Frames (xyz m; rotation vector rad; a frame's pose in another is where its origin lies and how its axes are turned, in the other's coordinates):
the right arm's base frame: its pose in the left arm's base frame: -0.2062 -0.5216 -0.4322 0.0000 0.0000 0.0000
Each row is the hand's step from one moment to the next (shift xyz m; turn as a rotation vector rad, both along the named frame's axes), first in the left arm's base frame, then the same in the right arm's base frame.
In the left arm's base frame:
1: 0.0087 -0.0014 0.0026 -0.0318 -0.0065 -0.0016
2: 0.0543 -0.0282 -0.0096 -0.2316 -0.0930 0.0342
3: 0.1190 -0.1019 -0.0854 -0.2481 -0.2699 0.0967
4: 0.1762 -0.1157 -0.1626 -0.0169 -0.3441 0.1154
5: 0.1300 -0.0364 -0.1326 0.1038 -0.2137 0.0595
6: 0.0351 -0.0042 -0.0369 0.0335 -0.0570 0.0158
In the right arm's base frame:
1: 0.0087 -0.0014 0.0026 -0.0318 -0.0065 -0.0016
2: 0.0543 -0.0282 -0.0096 -0.2316 -0.0930 0.0342
3: 0.1190 -0.1019 -0.0854 -0.2481 -0.2699 0.0967
4: 0.1762 -0.1157 -0.1626 -0.0169 -0.3441 0.1154
5: 0.1300 -0.0364 -0.1326 0.1038 -0.2137 0.0595
6: 0.0351 -0.0042 -0.0369 0.0335 -0.0570 0.0158

